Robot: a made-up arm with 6 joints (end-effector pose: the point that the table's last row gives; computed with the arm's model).
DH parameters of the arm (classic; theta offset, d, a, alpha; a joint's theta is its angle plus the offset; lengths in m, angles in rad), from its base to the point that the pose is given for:
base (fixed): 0.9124 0 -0.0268 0
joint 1: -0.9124 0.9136 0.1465 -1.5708
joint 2: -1.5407 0 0.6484 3.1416
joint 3: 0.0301 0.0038 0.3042 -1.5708
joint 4: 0 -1.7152 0.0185 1.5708
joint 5: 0 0.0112 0.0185 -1.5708
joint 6: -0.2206 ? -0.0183 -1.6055
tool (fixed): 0.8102 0.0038 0 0
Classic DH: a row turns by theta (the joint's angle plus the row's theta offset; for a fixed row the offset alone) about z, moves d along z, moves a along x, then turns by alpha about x.
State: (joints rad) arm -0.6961 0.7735 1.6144 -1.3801 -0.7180 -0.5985
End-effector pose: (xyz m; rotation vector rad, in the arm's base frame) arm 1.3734 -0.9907 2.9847 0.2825 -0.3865 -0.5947
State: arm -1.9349 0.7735 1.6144 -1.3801 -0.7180 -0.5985
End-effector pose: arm -0.4799 -1.6511 2.9847 0.0064 -0.5444 -1.8062
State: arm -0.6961 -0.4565 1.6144 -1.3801 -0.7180 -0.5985
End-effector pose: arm -0.9121 0.9192 3.0588 -0.2256 -1.4829 -0.2343
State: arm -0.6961 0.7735 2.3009 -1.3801 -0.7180 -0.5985
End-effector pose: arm 0.3981 -0.1757 3.2988 0.0094 -1.0091 -0.4141
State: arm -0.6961 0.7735 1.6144 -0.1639 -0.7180 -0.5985
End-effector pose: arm 1.3675 -1.1439 2.9009 -0.6826 -0.1581 -1.3501
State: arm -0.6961 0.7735 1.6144 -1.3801 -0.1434 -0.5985
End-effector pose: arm 1.2995 -1.1099 3.0470 0.5680 -0.7156 -0.9701
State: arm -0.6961 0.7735 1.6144 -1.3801 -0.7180 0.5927
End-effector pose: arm 1.3837 -0.9956 2.9672 -0.8127 -0.8630 -0.8497
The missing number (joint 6, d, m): -0.2705
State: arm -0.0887 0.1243 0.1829 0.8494 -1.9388 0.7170
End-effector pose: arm 1.8118 -0.3752 1.8108 -2.1081 1.2136 1.0242
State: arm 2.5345 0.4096 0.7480 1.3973 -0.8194 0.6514
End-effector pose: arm -1.6526 1.3379 2.4032 -1.0105 -2.9573 -0.2464
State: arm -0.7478 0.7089 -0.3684 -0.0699 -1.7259 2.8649
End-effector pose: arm 1.0292 -1.0036 -0.0860 -0.4111 -1.2259 1.5321
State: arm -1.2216 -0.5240 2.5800 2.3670 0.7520 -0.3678
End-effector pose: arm -0.5949 1.9759 1.4018 0.4296 -0.2821 0.5474
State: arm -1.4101 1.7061 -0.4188 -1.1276 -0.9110 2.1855
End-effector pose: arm 0.1226 0.0451 -0.9126 -0.1864 0.3624 0.0847
